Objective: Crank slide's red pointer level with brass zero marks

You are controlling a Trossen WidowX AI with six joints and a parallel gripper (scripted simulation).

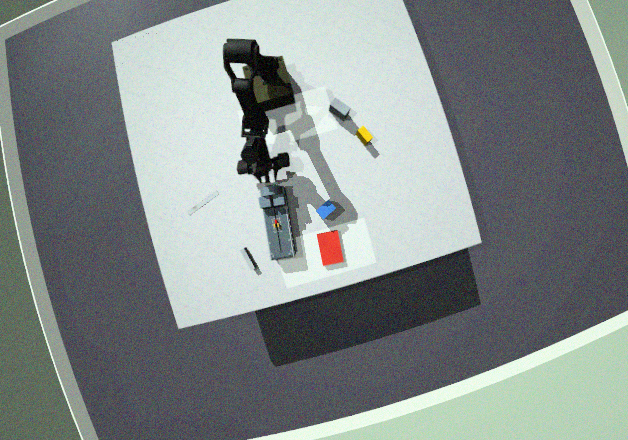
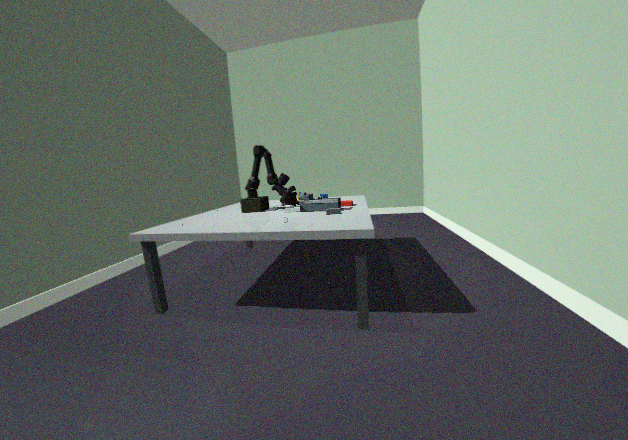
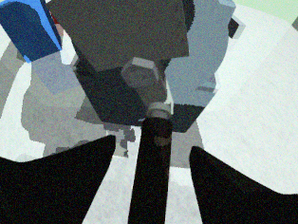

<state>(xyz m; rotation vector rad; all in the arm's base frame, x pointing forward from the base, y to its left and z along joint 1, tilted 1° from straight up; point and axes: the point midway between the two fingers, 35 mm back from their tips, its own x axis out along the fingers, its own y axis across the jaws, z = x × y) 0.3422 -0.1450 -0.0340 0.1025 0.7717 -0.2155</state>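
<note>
Right now the crank handle is 20 mm behind my gripper tip and 20 mm above it. From my gripper tip the other things lie so: red pointer 150 mm ahead, 40 mm above, 20 mm to the right; blue block 180 mm ahead, 160 mm to the left, 10 mm above; pale strip 280 mm to the right, 40 mm below, 30 mm behind.
</note>
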